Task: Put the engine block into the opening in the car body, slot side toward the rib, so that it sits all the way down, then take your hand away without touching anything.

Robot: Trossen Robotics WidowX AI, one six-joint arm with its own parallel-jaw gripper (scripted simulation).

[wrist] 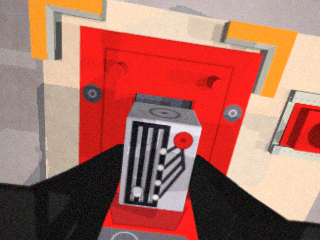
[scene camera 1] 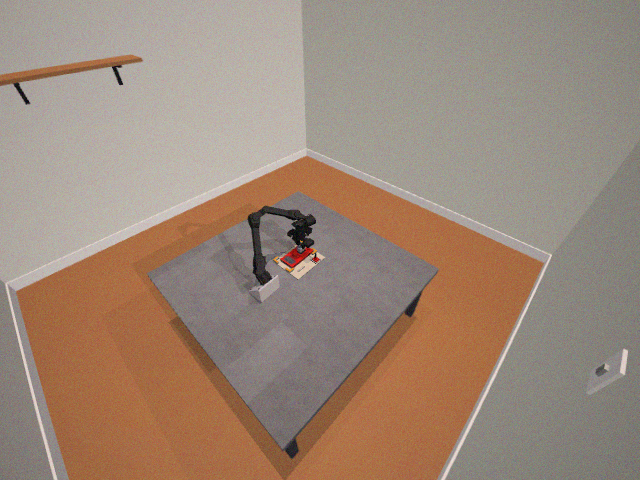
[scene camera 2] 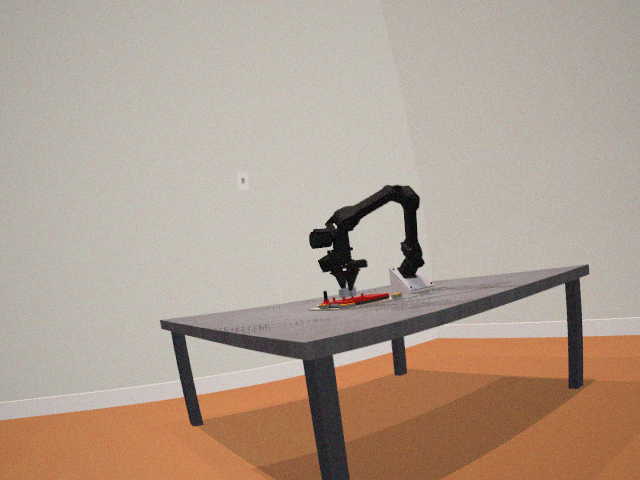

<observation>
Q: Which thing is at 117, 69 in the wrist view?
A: A red car body.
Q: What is the gripper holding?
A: A grey engine block.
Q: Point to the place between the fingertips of the gripper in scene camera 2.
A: At 347, 291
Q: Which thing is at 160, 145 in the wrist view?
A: A grey engine block.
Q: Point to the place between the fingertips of the gripper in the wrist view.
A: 157, 156
</observation>
